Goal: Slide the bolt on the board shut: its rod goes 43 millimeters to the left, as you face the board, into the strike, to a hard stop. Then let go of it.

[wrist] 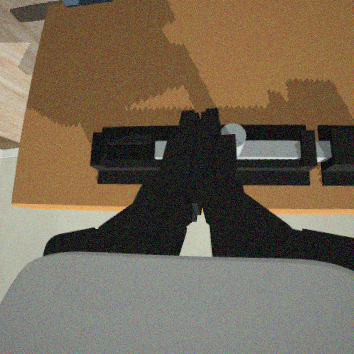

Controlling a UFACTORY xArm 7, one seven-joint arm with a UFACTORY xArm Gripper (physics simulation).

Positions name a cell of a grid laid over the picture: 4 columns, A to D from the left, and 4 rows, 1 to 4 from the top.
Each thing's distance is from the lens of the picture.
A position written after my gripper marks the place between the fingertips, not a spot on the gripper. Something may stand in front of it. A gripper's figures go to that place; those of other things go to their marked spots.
my gripper (C2): 0.13 m
bolt (D2): 0.16 m
wooden board (B1): 0.21 m
The marked spots on the bolt and the wooden board are 0.14 m apart.
